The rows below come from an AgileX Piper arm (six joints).
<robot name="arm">
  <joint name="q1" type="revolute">
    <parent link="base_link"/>
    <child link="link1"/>
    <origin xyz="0 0 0.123" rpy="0 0 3.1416"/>
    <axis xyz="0 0 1"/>
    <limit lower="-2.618" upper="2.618"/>
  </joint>
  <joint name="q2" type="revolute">
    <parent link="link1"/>
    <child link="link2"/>
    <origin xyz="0 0 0" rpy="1.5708 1.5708 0"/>
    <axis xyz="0 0 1"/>
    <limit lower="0" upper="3.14"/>
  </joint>
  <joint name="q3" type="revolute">
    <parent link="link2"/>
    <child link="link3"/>
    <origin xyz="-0.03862 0.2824 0" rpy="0 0 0"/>
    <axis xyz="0 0 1"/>
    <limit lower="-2.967" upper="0"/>
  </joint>
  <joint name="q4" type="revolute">
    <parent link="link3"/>
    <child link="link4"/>
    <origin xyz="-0.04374 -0.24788 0" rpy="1.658 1.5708 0"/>
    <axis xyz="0 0 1"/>
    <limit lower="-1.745" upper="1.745"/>
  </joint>
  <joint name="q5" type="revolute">
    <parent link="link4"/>
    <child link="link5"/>
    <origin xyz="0 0 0" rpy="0 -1.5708 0"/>
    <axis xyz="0 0 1"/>
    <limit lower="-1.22" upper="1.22"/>
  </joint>
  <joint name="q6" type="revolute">
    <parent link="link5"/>
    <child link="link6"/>
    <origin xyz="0.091 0 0" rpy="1.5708 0 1.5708"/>
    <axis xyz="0 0 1"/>
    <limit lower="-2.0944" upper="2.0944"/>
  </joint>
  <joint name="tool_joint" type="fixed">
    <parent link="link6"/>
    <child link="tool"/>
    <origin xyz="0 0 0" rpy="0 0 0"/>
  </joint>
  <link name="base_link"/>
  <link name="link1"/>
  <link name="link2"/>
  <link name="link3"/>
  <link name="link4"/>
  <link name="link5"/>
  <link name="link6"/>
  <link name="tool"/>
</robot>
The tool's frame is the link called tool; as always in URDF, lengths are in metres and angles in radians.
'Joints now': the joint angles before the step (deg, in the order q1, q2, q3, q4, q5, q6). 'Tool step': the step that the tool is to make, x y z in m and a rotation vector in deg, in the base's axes. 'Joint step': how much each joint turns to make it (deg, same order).
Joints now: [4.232 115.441 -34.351 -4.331 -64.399 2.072]
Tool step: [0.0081 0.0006 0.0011 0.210 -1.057 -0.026]
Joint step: [0.000 0.789 -1.881 0.000 0.012 0.135]
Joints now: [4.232 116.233 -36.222 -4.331 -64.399 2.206]
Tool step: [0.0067 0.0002 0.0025 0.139 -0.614 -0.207]
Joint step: [0.000 0.215 -1.580 0.182 0.739 0.099]
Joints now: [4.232 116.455 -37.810 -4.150 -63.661 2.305]
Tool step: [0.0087 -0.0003 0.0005 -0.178 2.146 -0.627]
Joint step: [0.009 -0.004 -2.280 0.551 4.441 0.104]
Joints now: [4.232 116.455 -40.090 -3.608 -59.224 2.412]
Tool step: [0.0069 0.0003 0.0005 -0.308 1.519 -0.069]
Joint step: [-0.007 0.107 -1.860 -0.009 3.296 0.004]
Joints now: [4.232 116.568 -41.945 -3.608 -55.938 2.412]
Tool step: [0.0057 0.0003 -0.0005 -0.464 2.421 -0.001]
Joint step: [-0.001 0.006 -1.702 -0.103 4.153 0.000]
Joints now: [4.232 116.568 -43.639 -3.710 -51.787 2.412]
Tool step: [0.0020 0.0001 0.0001 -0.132 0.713 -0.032]
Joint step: [0.008 0.000 -0.596 0.009 1.319 -0.004]
